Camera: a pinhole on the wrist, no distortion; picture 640 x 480 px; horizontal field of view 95.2 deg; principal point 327.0 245.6 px. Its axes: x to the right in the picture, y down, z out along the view. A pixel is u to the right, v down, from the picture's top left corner.
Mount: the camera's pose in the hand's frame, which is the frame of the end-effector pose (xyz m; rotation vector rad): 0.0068 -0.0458 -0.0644 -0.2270 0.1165 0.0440
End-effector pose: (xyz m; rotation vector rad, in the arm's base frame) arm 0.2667 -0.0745 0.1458 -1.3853 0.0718 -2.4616
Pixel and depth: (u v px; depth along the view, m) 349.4 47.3 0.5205
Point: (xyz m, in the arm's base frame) 0.5718 0.2015 0.5726
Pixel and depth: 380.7 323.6 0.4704
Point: 0.5428 -0.2529 0.4096
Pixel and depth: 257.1 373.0 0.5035
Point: 0.6957 -0.2759 0.2397
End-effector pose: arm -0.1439 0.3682 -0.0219 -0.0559 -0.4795 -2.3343
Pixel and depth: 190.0 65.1 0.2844
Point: -0.2155 0.6215 0.1595
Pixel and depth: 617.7 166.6 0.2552
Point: -0.4036 0.2655 0.1700
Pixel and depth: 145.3 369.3 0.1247
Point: -0.0846 0.4062 0.0278
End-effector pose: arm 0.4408 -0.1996 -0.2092 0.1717 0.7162 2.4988
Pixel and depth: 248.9 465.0 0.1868
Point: 0.4299 -0.2683 -0.0619
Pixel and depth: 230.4 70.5 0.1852
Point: 0.5538 -0.0651 -0.1432
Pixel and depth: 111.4 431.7 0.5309
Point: 0.6622 -0.4685 0.3628
